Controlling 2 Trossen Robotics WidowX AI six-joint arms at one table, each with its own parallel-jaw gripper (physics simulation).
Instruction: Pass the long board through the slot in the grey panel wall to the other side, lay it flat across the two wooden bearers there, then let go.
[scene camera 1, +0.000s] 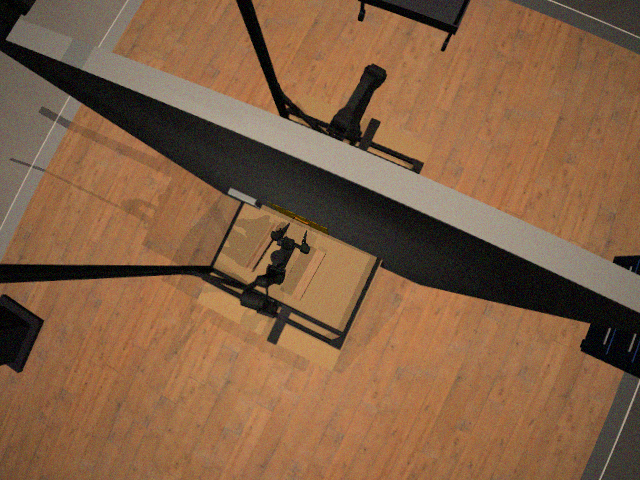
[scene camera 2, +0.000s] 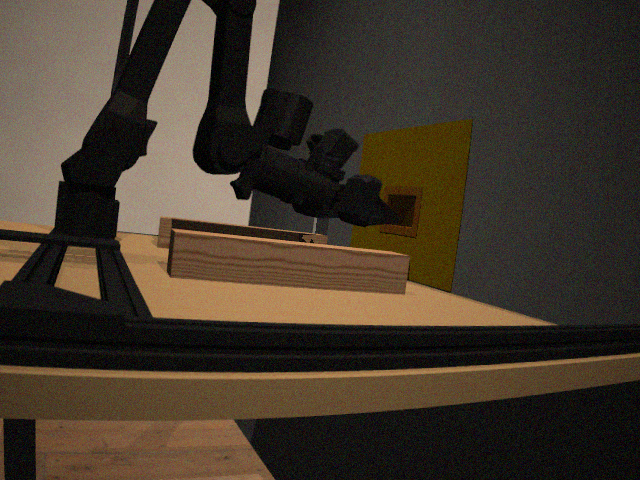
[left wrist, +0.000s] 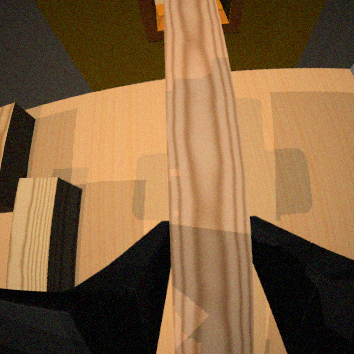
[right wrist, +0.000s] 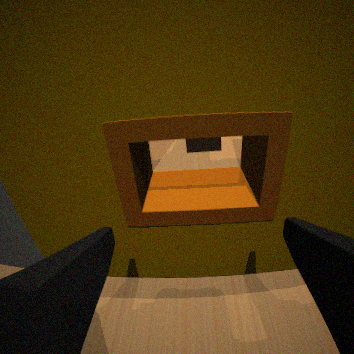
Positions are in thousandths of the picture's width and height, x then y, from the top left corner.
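Note:
Slot (right wrist: 708, 544) visible. My left gripper (left wrist: 589, 643) is visible too. My right gripper (scene camera 2: 595, 451), which appears also in the right wrist view (right wrist: 564, 657), is open and holds nothing.

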